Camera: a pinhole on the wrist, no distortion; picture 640 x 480 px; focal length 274.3 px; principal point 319.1 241.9 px. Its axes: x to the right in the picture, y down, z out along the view. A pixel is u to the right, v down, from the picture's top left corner.
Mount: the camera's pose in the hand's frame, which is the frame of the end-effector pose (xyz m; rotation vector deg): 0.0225 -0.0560 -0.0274 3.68 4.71 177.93
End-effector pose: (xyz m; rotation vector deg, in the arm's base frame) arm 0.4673 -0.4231 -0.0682 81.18 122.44 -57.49
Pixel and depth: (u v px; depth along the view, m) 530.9 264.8 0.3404
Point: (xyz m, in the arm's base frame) 0.4877 -0.8193 -0.1171
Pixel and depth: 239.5 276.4 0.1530
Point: 0.3663 -0.4854 -0.1751
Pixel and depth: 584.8 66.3 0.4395
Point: 0.8336 -0.9035 -0.1916
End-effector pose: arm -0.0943 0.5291 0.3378 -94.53 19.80 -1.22
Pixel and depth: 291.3 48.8 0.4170
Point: 0.0199 0.8497 0.0270
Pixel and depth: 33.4 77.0 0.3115
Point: 0.2823 0.6858 0.1063
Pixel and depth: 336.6 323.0 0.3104
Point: 0.0081 0.8141 0.4298
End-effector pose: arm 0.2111 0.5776 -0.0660 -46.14 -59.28 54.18
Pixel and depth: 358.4 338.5 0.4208
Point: -0.1294 0.5287 0.2113
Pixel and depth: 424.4 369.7 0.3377
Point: -0.0671 0.4490 0.1718
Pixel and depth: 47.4 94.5 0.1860
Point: 0.1086 0.8107 0.0105
